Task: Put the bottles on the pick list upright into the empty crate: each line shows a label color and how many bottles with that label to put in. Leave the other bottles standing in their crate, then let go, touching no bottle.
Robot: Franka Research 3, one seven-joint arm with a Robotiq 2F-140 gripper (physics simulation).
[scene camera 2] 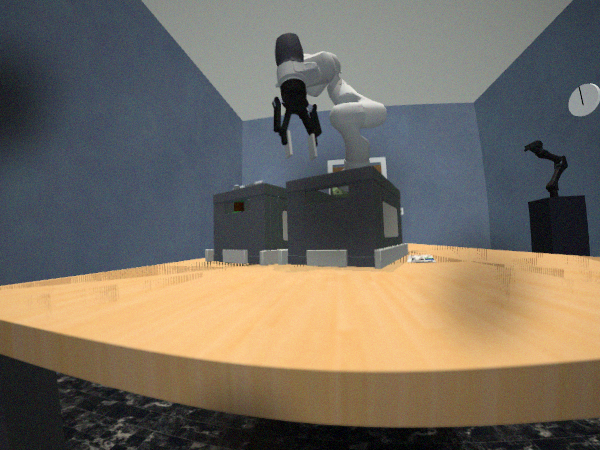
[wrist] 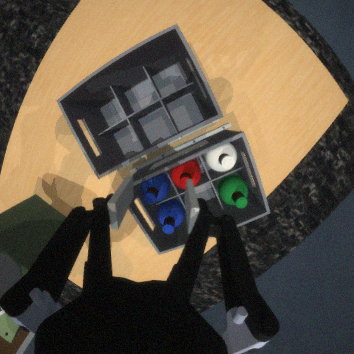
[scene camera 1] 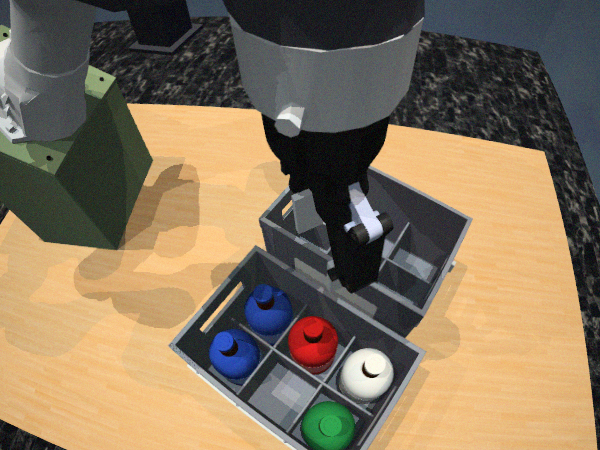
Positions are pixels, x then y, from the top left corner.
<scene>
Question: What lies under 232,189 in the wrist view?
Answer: A green bottle.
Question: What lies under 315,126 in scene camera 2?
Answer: My gripper.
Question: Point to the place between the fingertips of my gripper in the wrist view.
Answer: At 158,187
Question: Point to a blue bottle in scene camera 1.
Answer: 233,353
</scene>
